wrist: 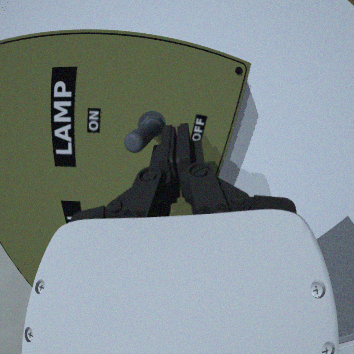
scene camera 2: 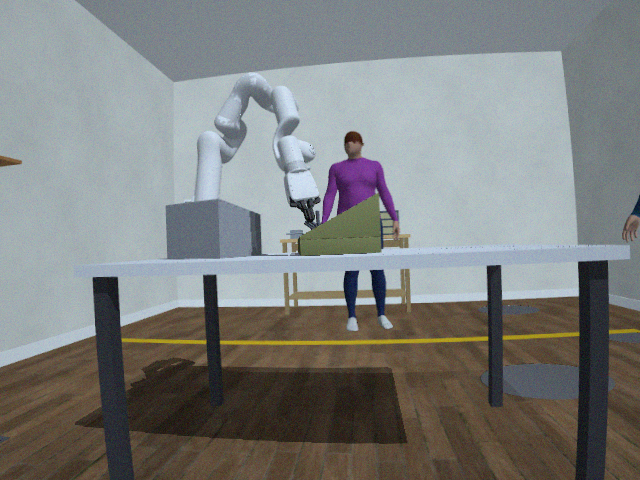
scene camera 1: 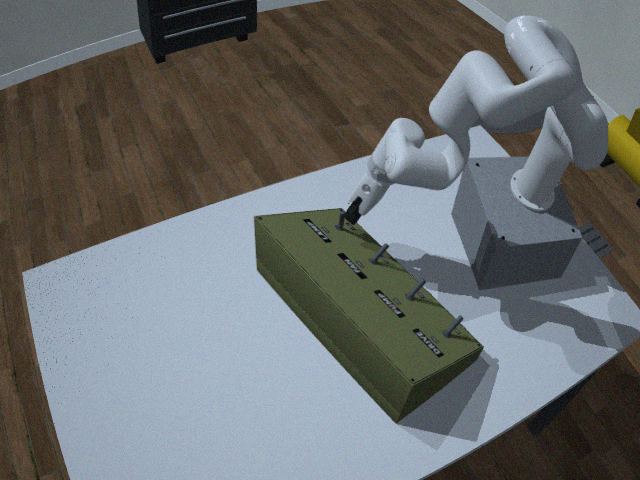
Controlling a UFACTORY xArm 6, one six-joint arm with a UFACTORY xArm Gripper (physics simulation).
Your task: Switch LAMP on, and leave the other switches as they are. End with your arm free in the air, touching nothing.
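Places are measured from the arm's base along level axes (x back, y right, z up), in metres.
Pixels of known places: gripper, fingertip midpoint: [wrist: 178, 142] [scene camera 2: 311, 221] [scene camera 1: 349, 219]; arm's base at its link origin: [wrist: 340, 345] [scene camera 2: 205, 209] [scene camera 1: 532, 190].
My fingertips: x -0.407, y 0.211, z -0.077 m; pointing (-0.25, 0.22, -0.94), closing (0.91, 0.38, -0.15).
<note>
For each thing: its top centre in the pictures, then the offset to it from my fingertips. "*": a spot on its surface instead.
- OFF label at a spot on its surface: [wrist: 198, 128] * dx +0.009, dy +0.006, dz -0.034 m
- FAN lever at its top centre: [scene camera 1: 381, 247] dx -0.001, dy -0.116, dz +0.021 m
- PUMP lever at its top centre: [scene camera 1: 418, 283] dx +0.007, dy -0.236, dz +0.021 m
- DRIVE lever at its top centre: [scene camera 1: 456, 320] dx +0.015, dy -0.356, dz +0.021 m
The olive switch box [scene camera 1: 320, 268] [scene camera 2: 356, 227] [wrist: 115, 60] has a sloping top. Its LAMP lever [scene camera 1: 341, 220] [scene camera 2: 317, 218] [wrist: 142, 132] leans toward the ON label [wrist: 94, 120] in the wrist view, away from the OFF label [wrist: 198, 128]. In scene camera 1 the FAN lever [scene camera 1: 379, 254], PUMP lever [scene camera 1: 415, 290] and DRIVE lever [scene camera 1: 453, 327] all lean toward the robot base. My gripper [scene camera 1: 352, 220] [scene camera 2: 311, 221] [wrist: 178, 142] is shut and empty, with its tips low on the OFF side of the LAMP lever. Whether they touch the lever or panel is unclear.
The box stands on the white table [scene camera 1: 155, 335] [scene camera 2: 439, 255]. The grey robot pedestal [scene camera 1: 527, 258] [scene camera 2: 192, 229] is on the robot side of the box. A person [scene camera 2: 356, 178] and a wooden bench [scene camera 2: 341, 294] are behind the table. A dark drawer cabinet [scene camera 1: 201, 31] stands on the floor.
</note>
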